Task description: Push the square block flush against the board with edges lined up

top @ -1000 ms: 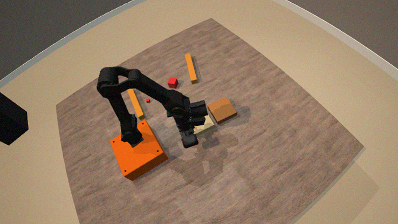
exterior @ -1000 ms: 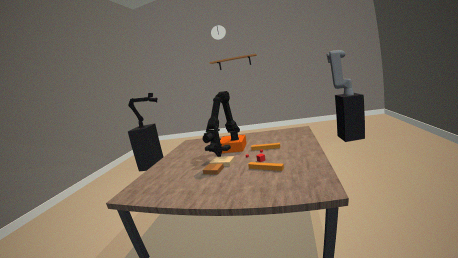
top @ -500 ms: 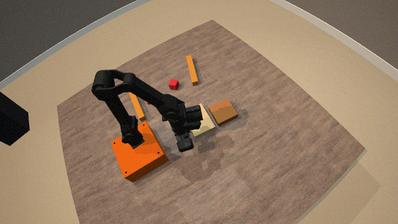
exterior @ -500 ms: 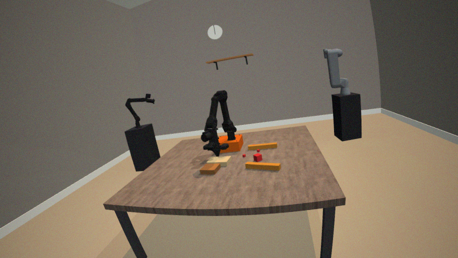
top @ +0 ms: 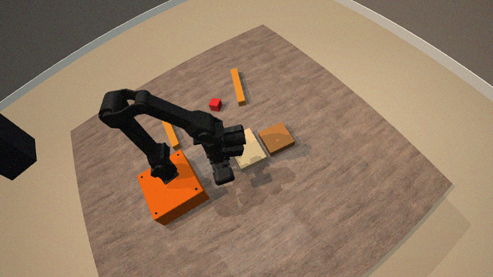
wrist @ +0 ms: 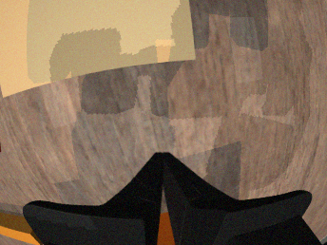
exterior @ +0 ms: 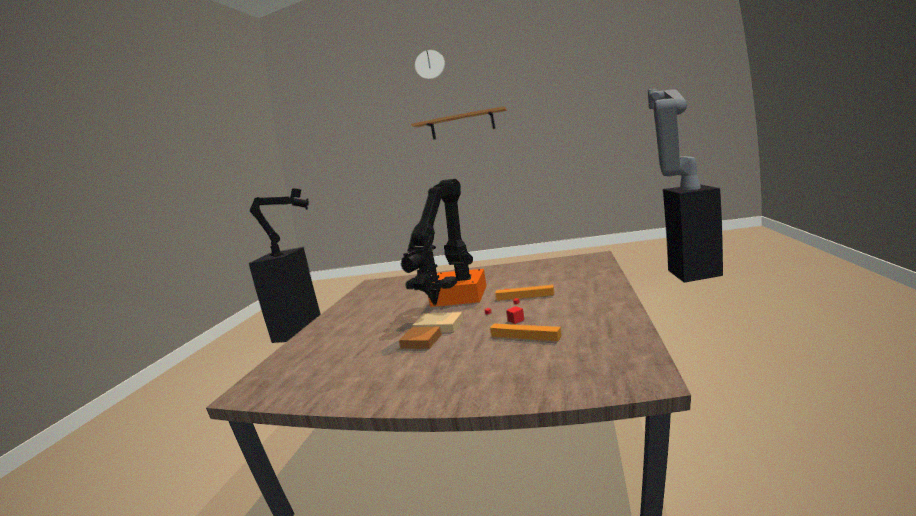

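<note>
Right now my gripper tip is 110 mm short of the board, 30 mm above it and 20 mm to the right of it. From my gripper tip the other things lie so: brown square block 230 mm ahead, 30 mm below, 20 mm to the right.
</note>
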